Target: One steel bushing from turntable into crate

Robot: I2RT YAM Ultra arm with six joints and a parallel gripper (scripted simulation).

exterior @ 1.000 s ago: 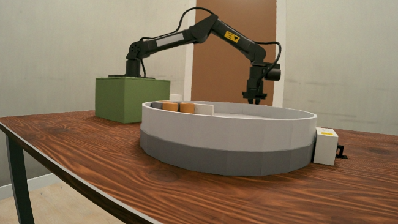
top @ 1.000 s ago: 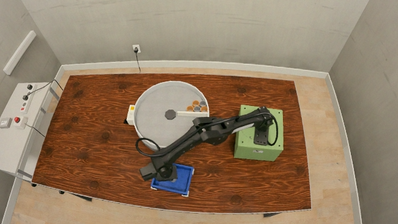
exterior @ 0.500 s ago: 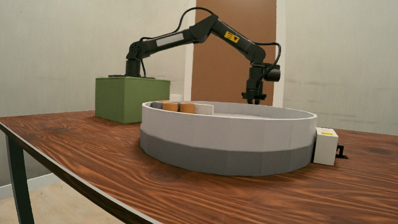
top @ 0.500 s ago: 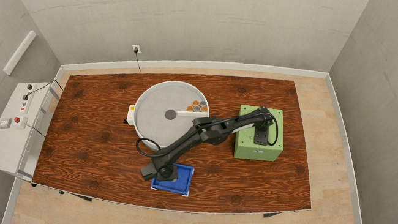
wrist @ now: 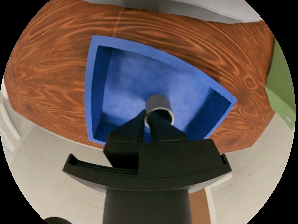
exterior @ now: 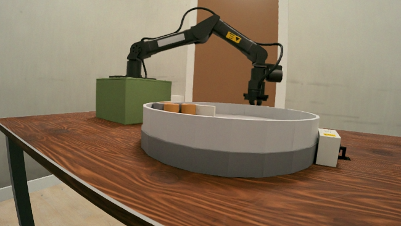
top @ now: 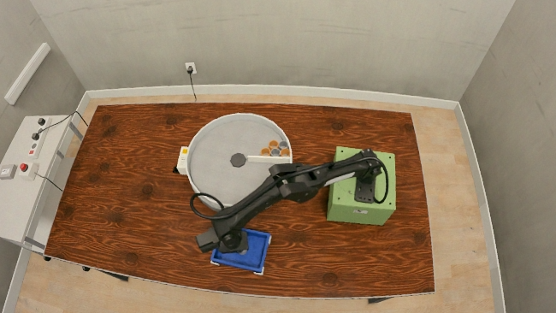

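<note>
Now: hand 10 mm past the blue crate and 10 mm above it. From my hand the other things lie so: round grey turntable (80 mm ahead, 350 mm to the right, 20 mm above).
</note>
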